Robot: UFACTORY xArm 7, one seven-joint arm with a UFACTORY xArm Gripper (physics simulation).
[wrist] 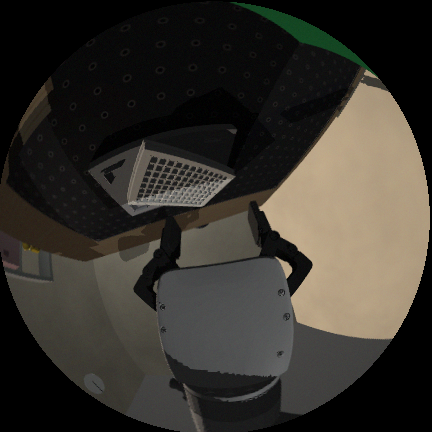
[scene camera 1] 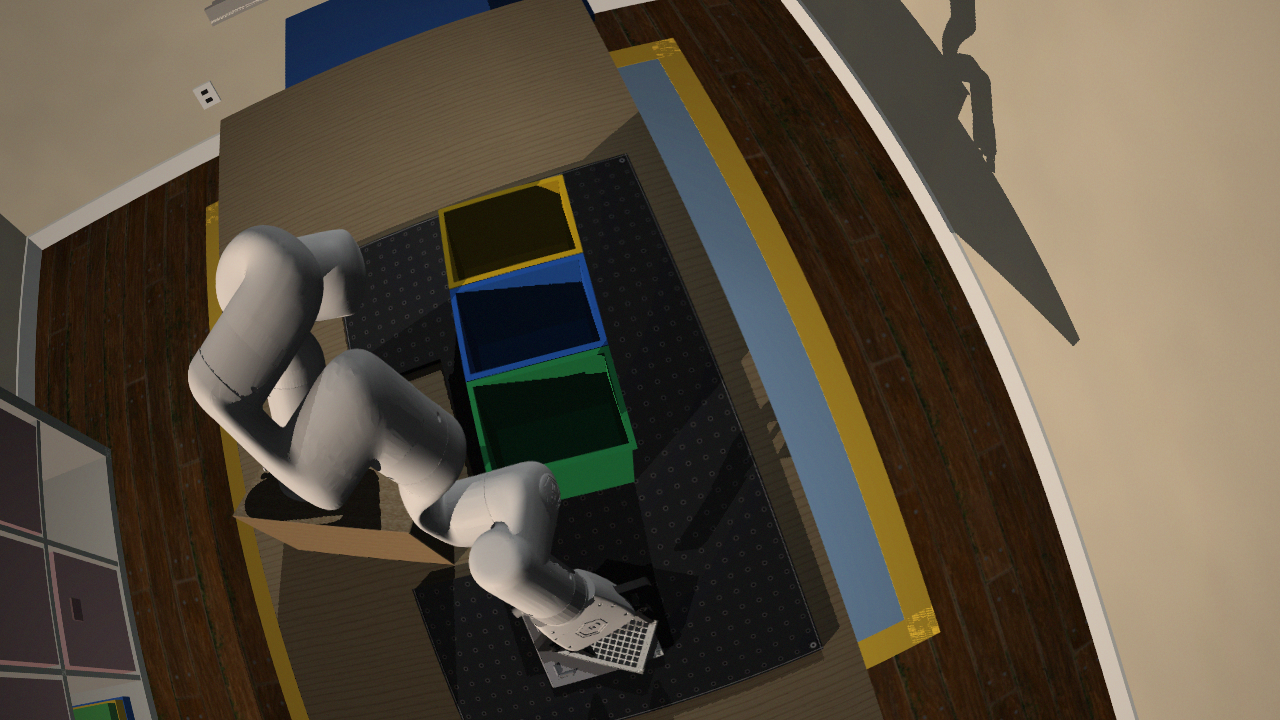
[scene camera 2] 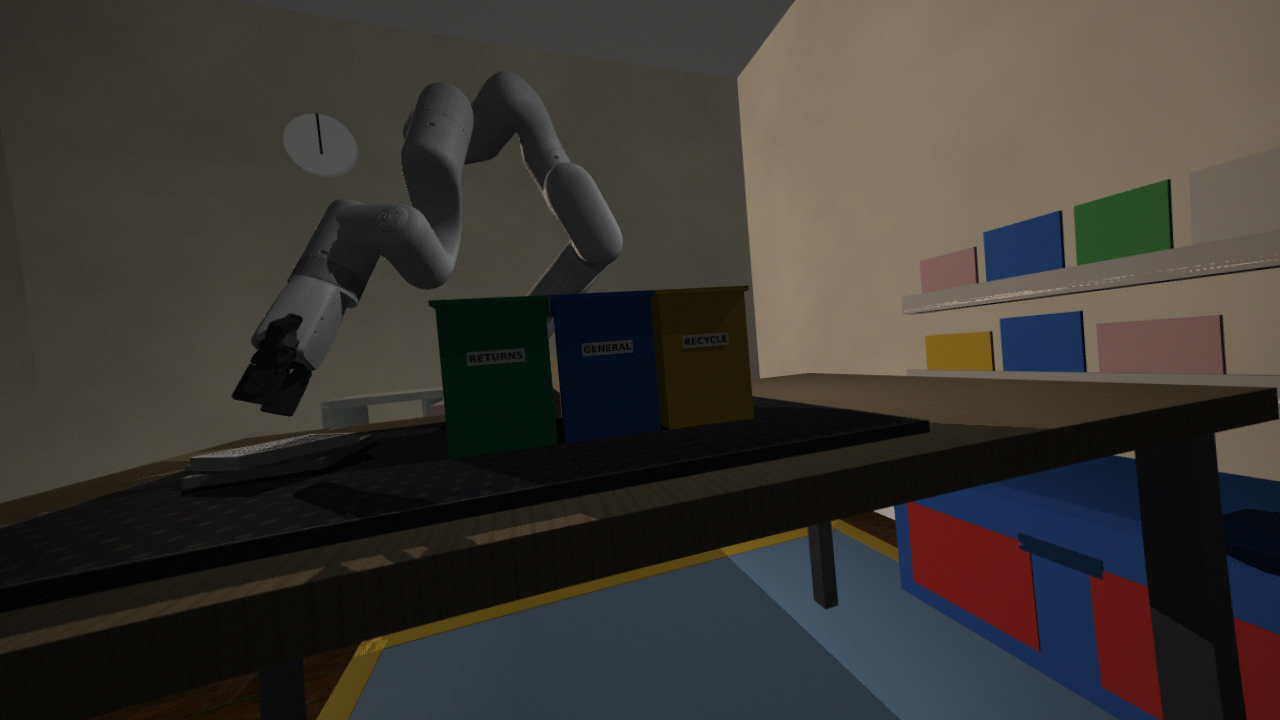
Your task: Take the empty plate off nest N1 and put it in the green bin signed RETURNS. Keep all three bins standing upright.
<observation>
I see my gripper (scene camera 2: 264, 408), a green returns bin (scene camera 1: 569, 414), a gridded plate (scene camera 2: 238, 459) and a blue general bin (scene camera 2: 605, 350).
The green returns bin is seen too in scene camera 2 (scene camera 2: 494, 352). The gridded plate is seen too in the wrist view (wrist: 162, 174) and in scene camera 1 (scene camera 1: 627, 648). The blue general bin is seen too in scene camera 1 (scene camera 1: 547, 311). The wrist view misses the blue general bin: it is out of frame.
</observation>
